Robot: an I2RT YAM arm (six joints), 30 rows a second.
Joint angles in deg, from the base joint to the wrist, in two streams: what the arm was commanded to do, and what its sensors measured. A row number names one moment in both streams.
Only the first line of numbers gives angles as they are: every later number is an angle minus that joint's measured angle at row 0.
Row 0, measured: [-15.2, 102.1, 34.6, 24.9, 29.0, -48.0]
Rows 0 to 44, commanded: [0.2, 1.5, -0.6, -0.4, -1.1, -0.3]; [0.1, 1.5, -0.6, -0.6, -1.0, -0.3]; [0.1, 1.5, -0.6, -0.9, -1.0, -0.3]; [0.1, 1.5, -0.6, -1.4, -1.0, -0.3]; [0.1, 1.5, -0.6, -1.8, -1.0, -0.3]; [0.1, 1.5, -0.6, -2.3, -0.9, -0.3]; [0.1, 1.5, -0.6, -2.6, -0.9, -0.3]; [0.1, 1.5, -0.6, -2.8, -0.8, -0.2]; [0.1, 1.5, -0.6, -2.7, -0.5, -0.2]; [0.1, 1.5, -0.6, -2.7, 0.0, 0.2]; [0.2, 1.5, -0.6, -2.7, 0.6, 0.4]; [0.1, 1.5, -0.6, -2.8, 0.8, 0.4]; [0.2, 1.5, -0.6, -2.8, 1.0, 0.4]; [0.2, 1.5, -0.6, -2.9, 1.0, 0.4]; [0.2, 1.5, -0.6, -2.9, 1.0, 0.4]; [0.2, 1.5, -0.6, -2.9, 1.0, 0.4]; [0.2, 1.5, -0.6, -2.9, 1.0, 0.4]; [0.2, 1.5, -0.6, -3.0, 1.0, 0.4]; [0.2, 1.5, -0.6, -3.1, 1.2, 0.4]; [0.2, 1.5, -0.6, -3.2, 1.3, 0.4]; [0.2, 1.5, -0.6, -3.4, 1.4, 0.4]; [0.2, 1.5, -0.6, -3.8, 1.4, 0.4]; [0.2, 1.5, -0.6, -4.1, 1.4, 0.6]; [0.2, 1.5, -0.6, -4.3, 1.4, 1.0]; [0.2, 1.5, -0.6, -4.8, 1.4, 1.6]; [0.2, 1.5, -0.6, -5.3, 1.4, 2.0]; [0.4, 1.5, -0.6, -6.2, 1.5, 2.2]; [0.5, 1.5, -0.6, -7.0, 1.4, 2.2]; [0.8, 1.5, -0.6, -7.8, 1.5, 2.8]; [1.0, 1.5, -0.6, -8.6, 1.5, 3.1]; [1.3, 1.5, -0.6, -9.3, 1.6, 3.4]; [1.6, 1.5, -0.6, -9.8, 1.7, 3.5]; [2.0, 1.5, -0.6, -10.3, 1.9, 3.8]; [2.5, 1.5, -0.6, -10.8, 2.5, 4.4]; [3.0, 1.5, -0.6, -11.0, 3.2, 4.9]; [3.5, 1.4, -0.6, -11.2, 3.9, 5.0]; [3.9, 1.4, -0.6, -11.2, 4.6, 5.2]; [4.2, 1.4, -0.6, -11.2, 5.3, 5.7]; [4.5, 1.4, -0.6, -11.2, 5.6, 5.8]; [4.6, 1.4, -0.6, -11.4, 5.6, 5.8]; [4.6, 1.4, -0.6, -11.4, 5.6, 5.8]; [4.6, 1.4, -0.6, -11.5, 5.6, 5.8]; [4.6, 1.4, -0.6, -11.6, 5.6, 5.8]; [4.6, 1.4, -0.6, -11.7, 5.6, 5.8]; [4.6, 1.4, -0.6, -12.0, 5.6, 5.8]
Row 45, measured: [4.2, -0.6, 1.3, -9.9, 8.6, 4.4]
